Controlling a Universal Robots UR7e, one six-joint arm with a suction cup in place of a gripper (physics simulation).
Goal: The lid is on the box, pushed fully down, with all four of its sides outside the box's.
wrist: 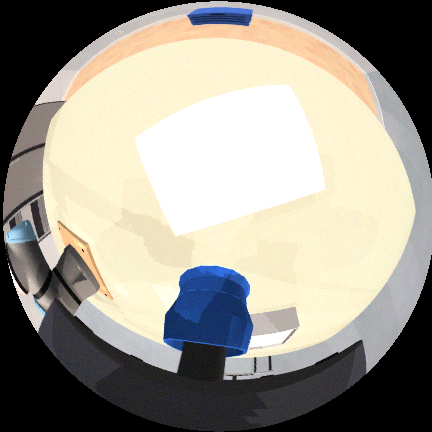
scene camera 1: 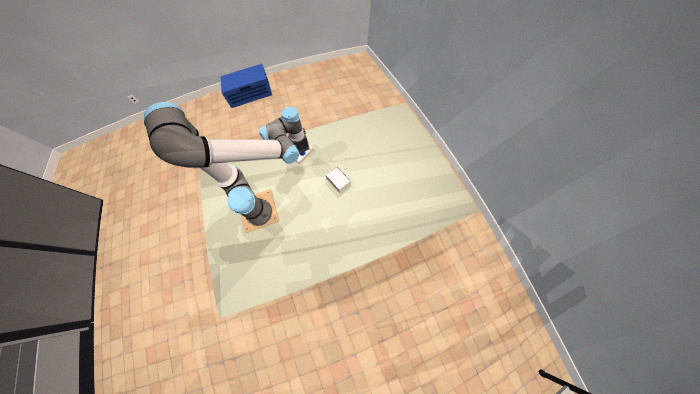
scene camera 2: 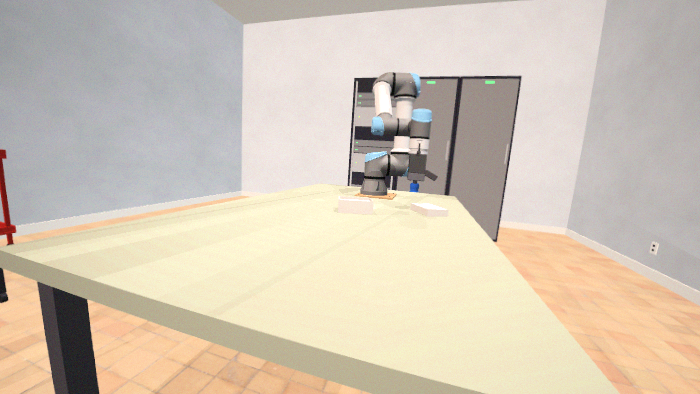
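Seen in the pictures: hand at its tool point: (wrist: 213, 290) (scene camera 1: 302, 153) (scene camera 2: 413, 191); arm's base at its link origin: (wrist: 81, 267) (scene camera 1: 259, 212) (scene camera 2: 373, 193).
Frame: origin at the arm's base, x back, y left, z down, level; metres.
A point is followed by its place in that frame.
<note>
The white lid (scene camera 1: 306, 156) {y 0.298, x -0.313, z -0.001 m} (scene camera 2: 430, 209) {y 0.351, x -0.345, z -0.016 m} (wrist: 230, 160) {y 0.331, x -0.286, z -0.018 m} lies flat on the table, partly hidden by the arm in scene camera 1. The white box (scene camera 1: 338, 179) {y 0.081, x -0.470, z -0.031 m} (scene camera 2: 355, 206) {y 0.111, x -0.509, z -0.018 m} (wrist: 274, 331) {y 0.147, x -0.440, z -0.037 m} stands upright on the table, apart from the lid, with its open side up. My gripper (scene camera 1: 302, 154) (scene camera 2: 414, 190) (wrist: 215, 272), a blue suction cup, is open and carries nothing. It hangs above the table close to the lid. In the wrist view its tip shows off the lid's lower edge; the exact gap cannot be told.
The arm's base stands on a wooden plate (scene camera 1: 274, 216) {y -0.042, x -0.083, z 0.001 m} (scene camera 2: 392, 196) {y 0.106, x 0.008, z 0.002 m} (wrist: 102, 287) {y -0.014, x -0.086, z 0.000 m} on the pale table (scene camera 1: 250, 285) {y -0.373, x 0.086, z 0.008 m} (scene camera 2: 325, 280) {y 0.277, x -1.006, z 0.008 m} (wrist: 370, 265) {y 0.294, x -0.649, z 0.008 m}. A blue chest (scene camera 1: 246, 86) (wrist: 220, 16) stands on the floor beyond the table. Dark cabinets (scene camera 2: 482, 150) stand behind the arm.
</note>
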